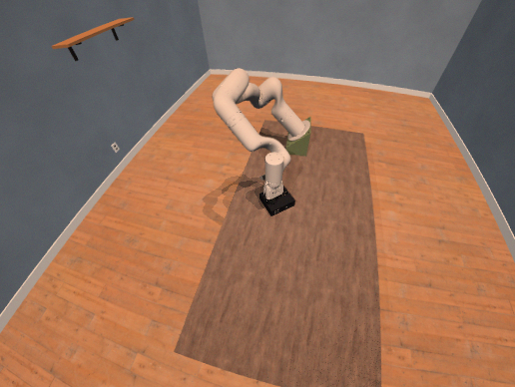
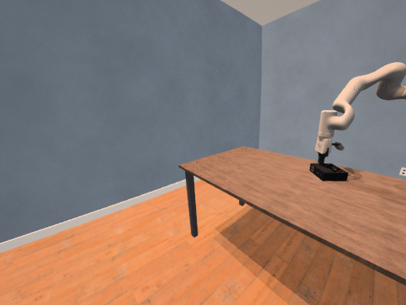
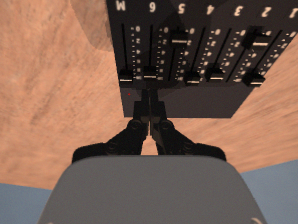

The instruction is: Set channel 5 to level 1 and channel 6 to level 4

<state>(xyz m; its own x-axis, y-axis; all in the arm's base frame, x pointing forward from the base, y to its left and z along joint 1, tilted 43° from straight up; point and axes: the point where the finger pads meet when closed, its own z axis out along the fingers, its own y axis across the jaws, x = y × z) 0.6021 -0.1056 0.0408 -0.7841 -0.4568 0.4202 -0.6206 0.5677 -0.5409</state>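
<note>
Right now my hand is 2 cm past the channel 6 fader cap, 2 cm to the left of it and 3 cm above it. Round my hand: fader 4: 4 cm behind, 2 cm to the left, 3 cm below; then channel 5 fader cap: 6 cm behind, 2 cm to the right, 3 cm below; then fader 2: 10 cm behind, 3 cm to the left, 3 cm below.
</note>
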